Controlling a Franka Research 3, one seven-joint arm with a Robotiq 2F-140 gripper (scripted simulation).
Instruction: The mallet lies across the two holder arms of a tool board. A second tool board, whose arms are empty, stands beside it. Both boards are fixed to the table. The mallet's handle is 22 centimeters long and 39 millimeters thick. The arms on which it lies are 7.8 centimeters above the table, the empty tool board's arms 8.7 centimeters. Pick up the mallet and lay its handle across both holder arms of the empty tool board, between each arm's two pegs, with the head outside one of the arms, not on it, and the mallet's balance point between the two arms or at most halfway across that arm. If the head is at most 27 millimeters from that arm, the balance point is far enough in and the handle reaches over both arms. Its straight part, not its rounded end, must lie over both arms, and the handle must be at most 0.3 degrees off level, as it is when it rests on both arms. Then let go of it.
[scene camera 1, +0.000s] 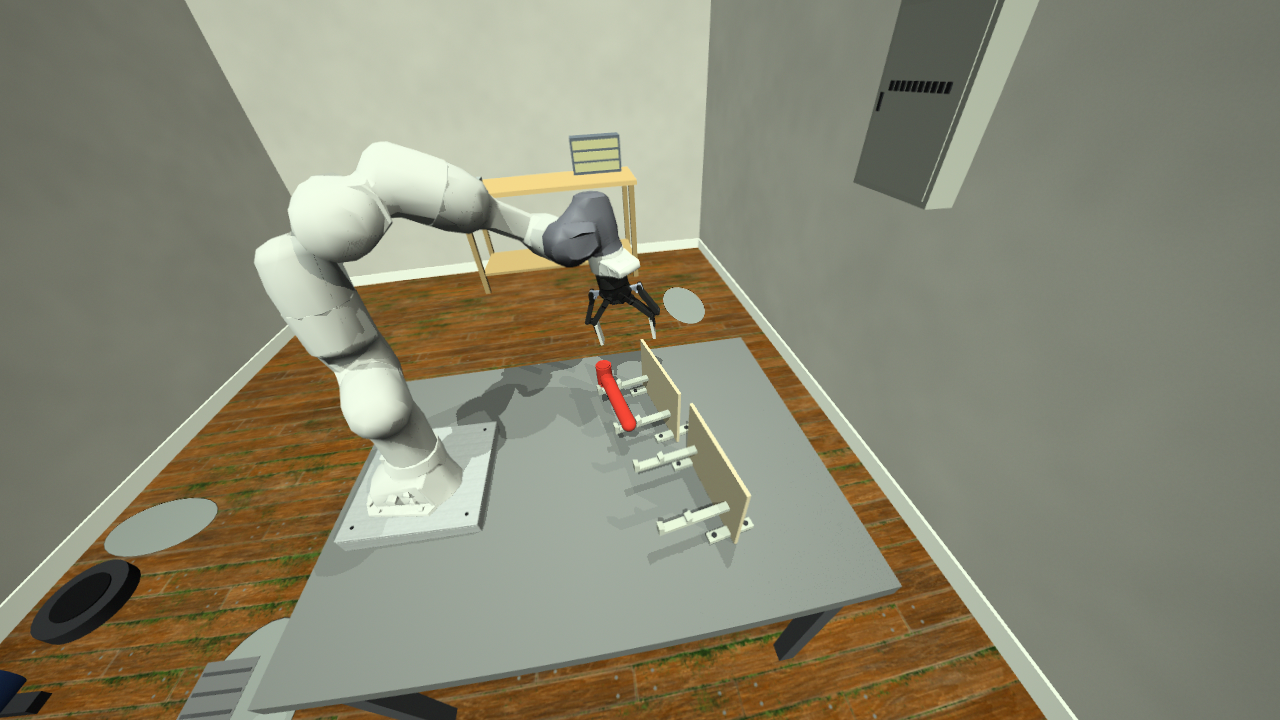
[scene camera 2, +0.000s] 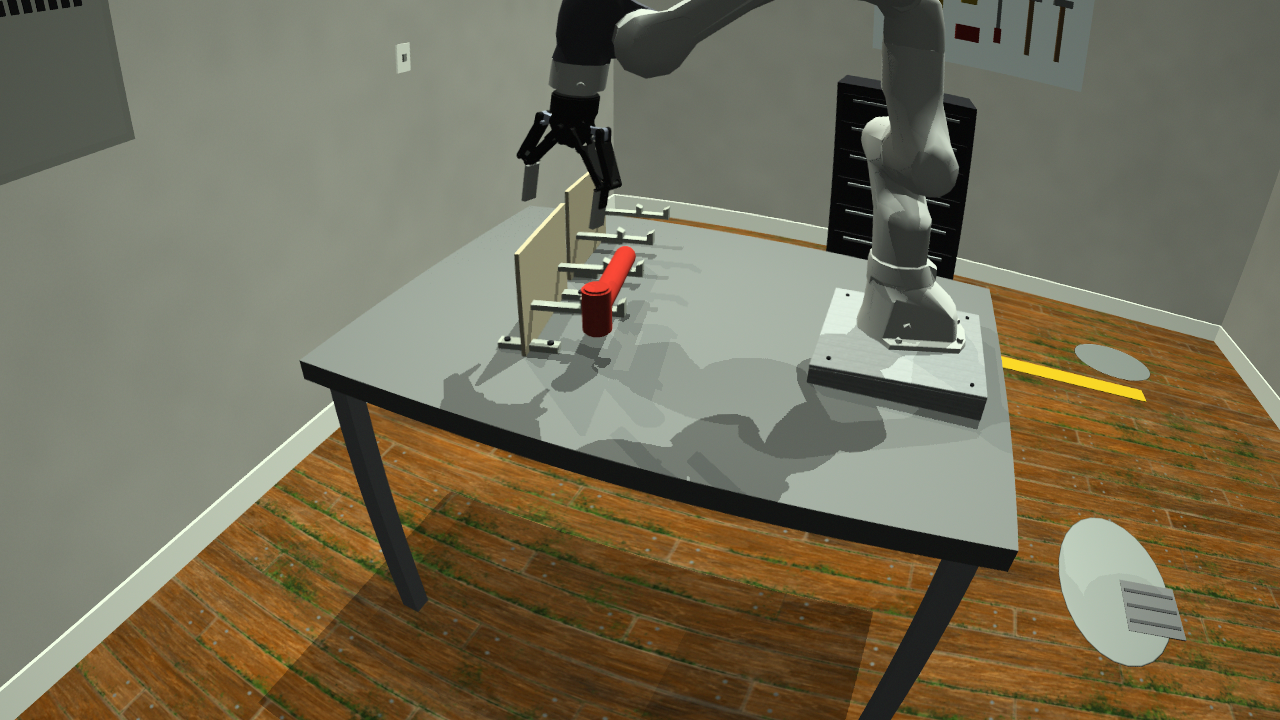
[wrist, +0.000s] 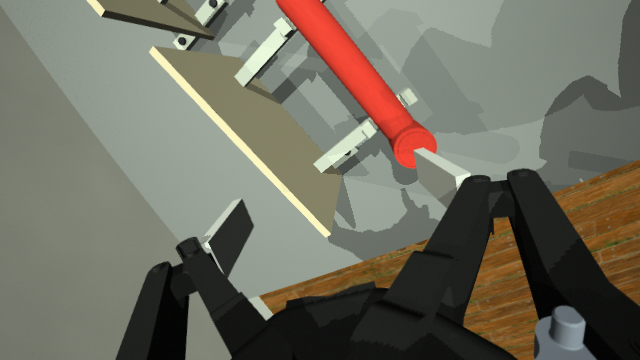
The gripper (scene camera 1: 628, 339): 1.01 m from the lens. A red mallet (scene camera 1: 605, 379): 1.08 m from the lens. A tool board (scene camera 1: 666, 397) is 1.01 m from the lens. A tool board (scene camera 1: 722, 483) is 0.84 m from the lens.
